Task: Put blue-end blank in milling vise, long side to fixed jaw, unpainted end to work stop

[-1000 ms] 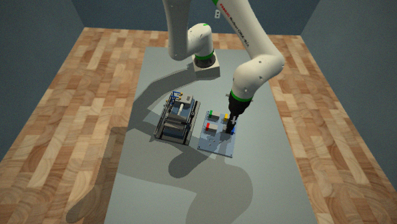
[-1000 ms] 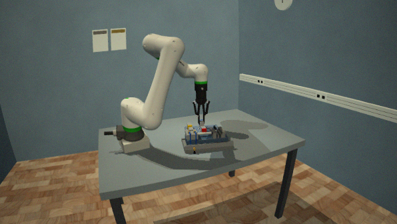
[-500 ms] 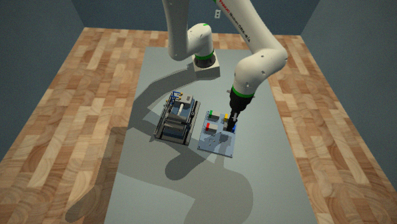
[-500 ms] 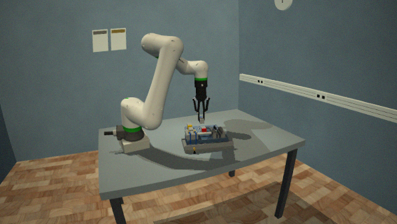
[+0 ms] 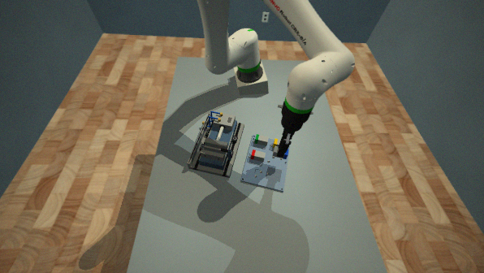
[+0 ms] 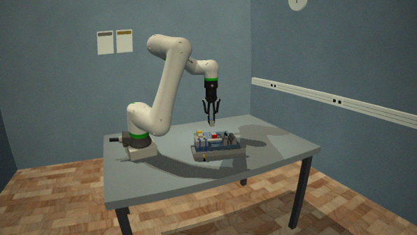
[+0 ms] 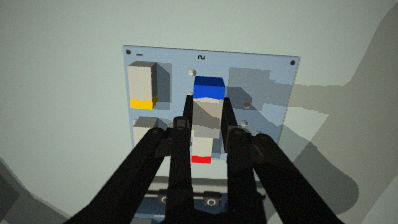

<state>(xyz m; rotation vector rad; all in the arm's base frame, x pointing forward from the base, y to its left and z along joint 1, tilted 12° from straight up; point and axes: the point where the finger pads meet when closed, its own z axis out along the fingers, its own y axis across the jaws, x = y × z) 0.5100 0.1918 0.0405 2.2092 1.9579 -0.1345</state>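
Right now the plate is 130 mm below my hand and 50 mm to the right of it. Round my hand: yellow-ended blank: 100 mm below, 90 mm behind, 10 mm to the left; red-ended blank: 100 mm below, 90 mm to the right, 10 mm behind; green-ended blank: 100 mm below, 100 mm behind, 80 mm to the right.
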